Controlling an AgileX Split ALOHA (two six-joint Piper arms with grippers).
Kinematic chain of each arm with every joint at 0, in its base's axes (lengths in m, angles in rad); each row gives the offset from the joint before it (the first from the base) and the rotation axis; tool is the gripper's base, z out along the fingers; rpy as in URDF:
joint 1: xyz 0 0 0.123 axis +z
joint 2: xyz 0 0 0 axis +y
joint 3: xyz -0.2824 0 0.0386 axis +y
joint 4: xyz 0.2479 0 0.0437 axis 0.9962 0 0.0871
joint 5: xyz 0 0 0 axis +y
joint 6: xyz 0.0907 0 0.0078 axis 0.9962 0 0.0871
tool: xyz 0 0 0 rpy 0 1.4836 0
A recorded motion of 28 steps. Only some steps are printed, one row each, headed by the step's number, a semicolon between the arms.
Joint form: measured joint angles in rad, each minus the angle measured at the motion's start. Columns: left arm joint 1, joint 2, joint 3, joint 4, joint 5, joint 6; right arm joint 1, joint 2, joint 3, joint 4, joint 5, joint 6.
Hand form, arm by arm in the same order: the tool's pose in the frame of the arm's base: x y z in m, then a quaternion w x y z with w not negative. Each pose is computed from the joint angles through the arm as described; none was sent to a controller.
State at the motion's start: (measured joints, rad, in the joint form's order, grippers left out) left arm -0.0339 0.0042 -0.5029 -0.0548 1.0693 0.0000; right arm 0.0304 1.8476 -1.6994 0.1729 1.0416 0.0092
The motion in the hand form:
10: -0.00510 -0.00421 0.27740 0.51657 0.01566 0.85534 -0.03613; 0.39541 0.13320 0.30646 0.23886 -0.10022 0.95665 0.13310
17: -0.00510 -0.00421 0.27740 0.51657 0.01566 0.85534 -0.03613; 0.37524 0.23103 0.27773 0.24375 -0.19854 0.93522 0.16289
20: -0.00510 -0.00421 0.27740 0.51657 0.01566 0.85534 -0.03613; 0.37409 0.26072 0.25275 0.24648 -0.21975 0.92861 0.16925
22: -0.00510 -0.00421 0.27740 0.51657 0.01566 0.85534 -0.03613; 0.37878 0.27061 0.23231 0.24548 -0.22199 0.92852 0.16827
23: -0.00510 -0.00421 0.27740 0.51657 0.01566 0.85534 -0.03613; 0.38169 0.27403 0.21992 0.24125 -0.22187 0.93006 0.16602
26: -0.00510 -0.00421 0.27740 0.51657 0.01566 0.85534 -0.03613; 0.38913 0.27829 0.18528 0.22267 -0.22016 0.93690 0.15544
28: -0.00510 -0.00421 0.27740 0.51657 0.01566 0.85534 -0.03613; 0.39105 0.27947 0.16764 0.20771 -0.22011 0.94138 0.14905
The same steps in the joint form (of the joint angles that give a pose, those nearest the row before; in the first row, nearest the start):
10: 0.0001 0.0000 0.0000 -0.0001 0.0000 0.0001; 0.2579 0.0218 -0.0051 0.0315 -0.0690 0.0000
17: 0.0001 0.0000 0.0000 -0.0001 0.0000 0.0001; 0.4896 0.1024 -0.0050 0.0342 -0.1954 0.0000
20: 0.0001 0.0000 0.0000 -0.0001 0.0000 0.0001; 0.5496 0.1673 -0.0061 0.0352 -0.2741 -0.0008
22: 0.0001 0.0000 0.0000 -0.0001 0.0000 0.0001; 0.5633 0.2167 -0.0061 0.0352 -0.3222 -0.0008
23: 0.0001 0.0000 0.0000 -0.0001 0.0000 0.0001; 0.5664 0.2451 -0.0061 0.0352 -0.3411 -0.0008
26: 0.0001 0.0000 0.0000 -0.0001 0.0000 0.0001; 0.5664 0.3212 -0.0061 0.0319 -0.3735 -0.0008
28: 0.0001 0.0000 0.0000 -0.0001 0.0000 0.0001; 0.5664 0.3583 -0.0061 0.0309 -0.3769 -0.0008

